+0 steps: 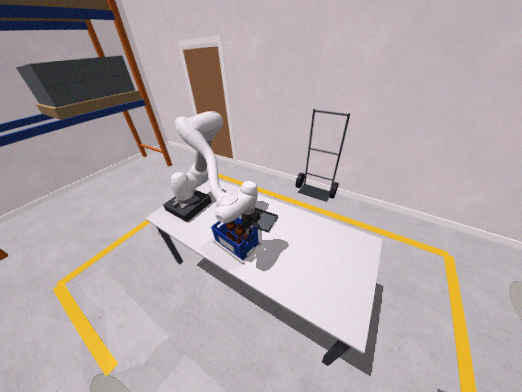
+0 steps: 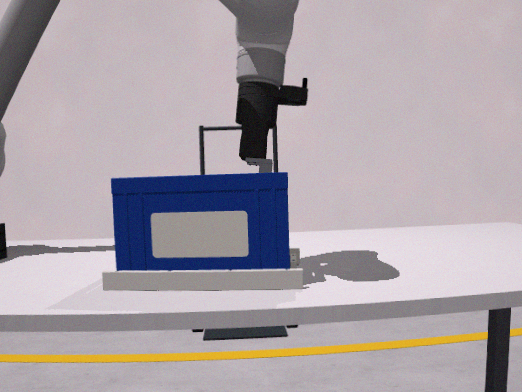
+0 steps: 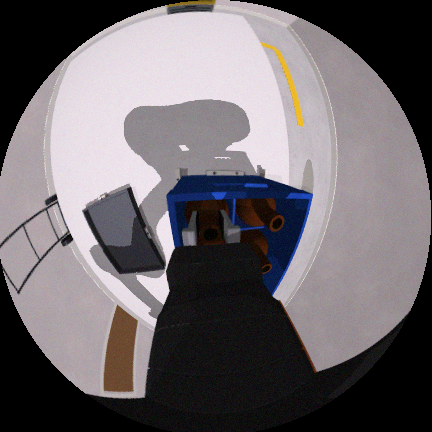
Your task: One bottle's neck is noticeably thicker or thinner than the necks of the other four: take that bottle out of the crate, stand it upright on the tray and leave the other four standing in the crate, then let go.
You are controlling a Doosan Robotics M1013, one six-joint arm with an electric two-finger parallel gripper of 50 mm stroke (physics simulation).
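Places are measured from the arm's base along level axes (x ahead, y left, z up), in metres.
Pixels of known places: gripper, between the fingertips: [image 1: 248,233] [image 3: 208,217]; arm's base, origin of its link: [image 1: 186,200].
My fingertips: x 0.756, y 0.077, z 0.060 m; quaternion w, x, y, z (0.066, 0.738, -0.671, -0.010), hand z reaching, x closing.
Note:
For each thing: its middle in the pictures, then the offset to it from my fingertips. "pt": a spot on its surface instead. Level surfaces: height alone.
- blue crate, middle of its body: [image 2: 209,226] [image 3: 229,246] [image 1: 235,235] dx -0.088, dy -0.056, dz -0.047 m
- brown bottle, middle of its body: [image 3: 205,209] dx -0.008, dy -0.002, dz -0.048 m
- further bottle, a spot on its surface: [image 3: 266,268] pt dx -0.087, dy -0.106, dz +0.028 m
- dark tray, a spot on its surface: [image 3: 112,230] pt dx -0.103, dy +0.263, dz -0.130 m
- low pale base, a spot on its surface: [image 2: 200,281] pt dx -0.078, dy -0.160, dz -0.120 m
- white table, height of its surface: dz -0.135 m
The blue crate [image 1: 239,249] [image 2: 200,200] [image 3: 235,184] stands on the table, with brown bottles inside. My gripper [image 1: 247,230] [image 2: 265,167] [image 3: 208,217] is at the crate's top and is shut on the neck of a brown bottle [image 3: 212,234] in an end compartment, beside a crate wall. Whether its base is off the crate floor is hidden. Another bottle [image 3: 276,222] stands in the compartment beside it, and a further bottle [image 3: 266,268] shows partly behind my gripper's body. The dark tray [image 1: 268,221] [image 3: 112,230] lies beside the crate and holds no bottle.
A low pale base [image 2: 200,281] is under the crate on the white table [image 1: 320,280] [image 2: 425,265] [image 3: 100,100]. The arm's black mount [image 1: 188,214] is at the table's other end. A hand truck [image 1: 322,151] stands by the wall, beyond the table.

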